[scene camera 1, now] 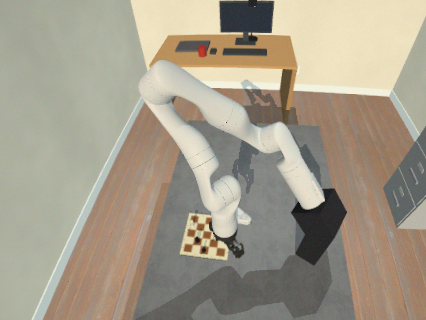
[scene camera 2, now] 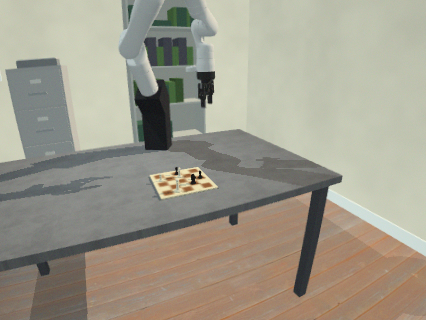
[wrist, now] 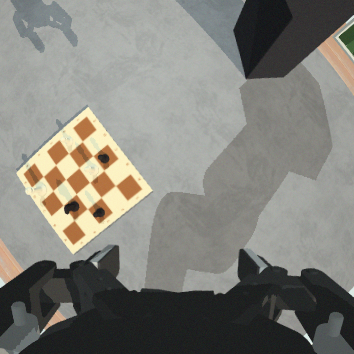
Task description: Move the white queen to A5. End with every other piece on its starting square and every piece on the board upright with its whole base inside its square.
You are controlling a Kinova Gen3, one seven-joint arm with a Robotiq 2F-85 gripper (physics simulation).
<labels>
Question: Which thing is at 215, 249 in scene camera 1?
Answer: A chessboard.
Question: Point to a chessboard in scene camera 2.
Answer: At 166, 189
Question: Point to a chessboard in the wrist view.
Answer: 117, 185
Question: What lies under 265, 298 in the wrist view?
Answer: My gripper.
</labels>
